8 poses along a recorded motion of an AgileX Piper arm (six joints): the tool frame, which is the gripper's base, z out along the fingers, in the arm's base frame.
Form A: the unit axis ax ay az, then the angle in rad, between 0 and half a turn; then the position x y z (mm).
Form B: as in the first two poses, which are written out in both.
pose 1, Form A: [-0.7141, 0.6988, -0.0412, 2.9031, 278, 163, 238]
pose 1, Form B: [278, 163, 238, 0.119, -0.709, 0.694, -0.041]
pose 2, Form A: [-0.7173, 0.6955, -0.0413, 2.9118, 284, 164, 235]
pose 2, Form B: [284, 164, 235, 0.115, -0.713, 0.691, -0.041]
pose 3, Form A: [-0.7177, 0.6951, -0.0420, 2.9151, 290, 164, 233]
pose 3, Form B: [290, 164, 233, 0.113, -0.713, 0.691, -0.042]
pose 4, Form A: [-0.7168, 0.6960, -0.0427, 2.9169, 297, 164, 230]
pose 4, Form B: [297, 164, 230, 0.112, -0.712, 0.692, -0.042]
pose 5, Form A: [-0.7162, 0.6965, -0.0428, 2.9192, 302, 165, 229]
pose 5, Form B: [302, 165, 229, 0.111, -0.712, 0.692, -0.043]
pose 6, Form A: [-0.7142, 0.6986, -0.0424, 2.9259, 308, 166, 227]
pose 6, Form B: [308, 166, 227, 0.108, -0.710, 0.695, -0.042]
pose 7, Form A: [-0.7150, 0.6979, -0.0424, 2.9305, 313, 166, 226]
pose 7, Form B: [313, 166, 226, 0.105, -0.711, 0.694, -0.042]
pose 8, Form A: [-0.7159, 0.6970, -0.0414, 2.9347, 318, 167, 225]
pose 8, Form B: [318, 167, 225, 0.103, -0.712, 0.693, -0.041]
